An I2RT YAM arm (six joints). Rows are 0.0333 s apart.
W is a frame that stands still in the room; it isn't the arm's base.
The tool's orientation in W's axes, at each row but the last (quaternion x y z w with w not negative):
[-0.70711 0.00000 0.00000 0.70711]
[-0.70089 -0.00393 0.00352 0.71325]
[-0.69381 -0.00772 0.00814 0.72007]
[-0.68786 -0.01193 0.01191 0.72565]
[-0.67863 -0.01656 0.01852 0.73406]
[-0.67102 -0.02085 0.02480 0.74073]
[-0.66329 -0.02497 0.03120 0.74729]
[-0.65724 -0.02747 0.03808 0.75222]
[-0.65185 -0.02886 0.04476 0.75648]
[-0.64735 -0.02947 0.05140 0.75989]
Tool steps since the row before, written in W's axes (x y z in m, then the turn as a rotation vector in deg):
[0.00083 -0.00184 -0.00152 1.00 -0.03 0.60]
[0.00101 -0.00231 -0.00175 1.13 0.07 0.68]
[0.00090 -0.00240 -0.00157 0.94 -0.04 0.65]
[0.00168 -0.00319 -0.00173 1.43 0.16 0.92]
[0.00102 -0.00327 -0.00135 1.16 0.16 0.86]
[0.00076 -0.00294 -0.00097 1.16 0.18 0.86]
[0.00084 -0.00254 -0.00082 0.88 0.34 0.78]
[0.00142 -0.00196 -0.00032 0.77 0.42 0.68]
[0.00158 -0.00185 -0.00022 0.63 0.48 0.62]
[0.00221 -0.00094 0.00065 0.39 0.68 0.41]
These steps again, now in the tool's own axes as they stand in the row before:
[0.00083 0.00152 -0.00184 1.00 -0.60 -0.03]
[0.00098 0.00171 -0.00235 1.13 -0.68 0.07]
[0.00085 0.00148 -0.00248 0.94 -0.65 -0.04]
[0.00157 0.00156 -0.00333 1.44 -0.91 0.16]
[0.00086 0.00109 -0.00341 1.17 -0.85 0.17]
[0.00057 0.00067 -0.00306 1.17 -0.85 0.19]
[0.00064 0.00050 -0.00268 0.90 -0.75 0.36]
[0.00123 0.00003 -0.00211 0.80 -0.63 0.44]
[0.00138 -0.00010 -0.00201 0.67 -0.56 0.50]
[0.00207 -0.00088 -0.00106 0.46 -0.31 0.69]

